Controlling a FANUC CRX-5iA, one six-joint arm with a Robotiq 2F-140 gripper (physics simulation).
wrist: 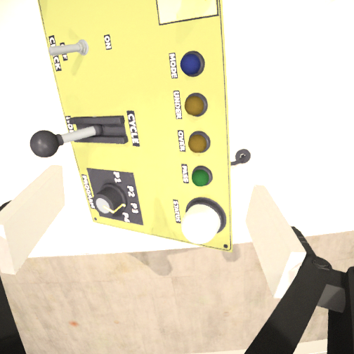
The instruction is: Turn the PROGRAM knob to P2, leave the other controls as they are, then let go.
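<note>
The black PROGRAM knob [109, 200] with a pale cap stands on its dark label plate [95, 175] at the lower left of the yellow panel [150, 90]. Its yellow pointer line ends near the P3 and P4 marks; I cannot tell exactly which it points at. P1 and P2 are printed above those. My gripper [156, 194] is wide open and empty. One finger is at the left edge of the view, the other at the right, with the knob between them in the view, nearer the left finger. How high the fingers are above the panel is unclear.
The CYCLE lever [77, 134] with its black ball sticks out above the knob in view. A toggle switch [70, 48] is farther up. Blue [191, 64], amber [195, 105] [198, 142] and green [200, 177] lamps line the right side, above the white STATUS dome [201, 223].
</note>
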